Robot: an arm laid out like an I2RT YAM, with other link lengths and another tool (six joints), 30 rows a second.
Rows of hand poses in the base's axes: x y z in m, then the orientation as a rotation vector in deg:
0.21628 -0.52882 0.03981 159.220 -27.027 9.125
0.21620 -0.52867 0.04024 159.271 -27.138 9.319
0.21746 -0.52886 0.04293 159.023 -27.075 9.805
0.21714 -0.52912 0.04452 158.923 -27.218 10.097
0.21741 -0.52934 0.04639 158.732 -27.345 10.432
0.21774 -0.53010 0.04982 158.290 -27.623 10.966
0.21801 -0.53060 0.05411 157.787 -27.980 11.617
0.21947 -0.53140 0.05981 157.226 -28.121 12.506
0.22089 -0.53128 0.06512 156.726 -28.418 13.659
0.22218 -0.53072 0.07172 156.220 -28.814 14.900
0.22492 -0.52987 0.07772 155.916 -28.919 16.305
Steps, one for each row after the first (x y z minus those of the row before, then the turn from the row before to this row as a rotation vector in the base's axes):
-0.00008 0.00015 0.00043 0.057 -0.154 -0.044
0.00126 -0.00019 0.00269 -0.284 -0.300 0.056
-0.00032 -0.00026 0.00159 -0.088 -0.210 -0.079
0.00027 -0.00022 0.00187 -0.182 -0.229 -0.079
0.00033 -0.00076 0.00343 -0.407 -0.362 -0.201
0.00027 -0.00050 0.00429 -0.455 -0.450 -0.251
0.00146 -0.00080 0.00570 -0.564 -0.581 -0.088
0.00142 0.00012 0.00531 -0.482 -0.797 -0.147
0.00129 0.00056 0.00660 -0.462 -0.877 -0.203
0.00274 0.00085 0.00600 -0.329 -0.968 0.055

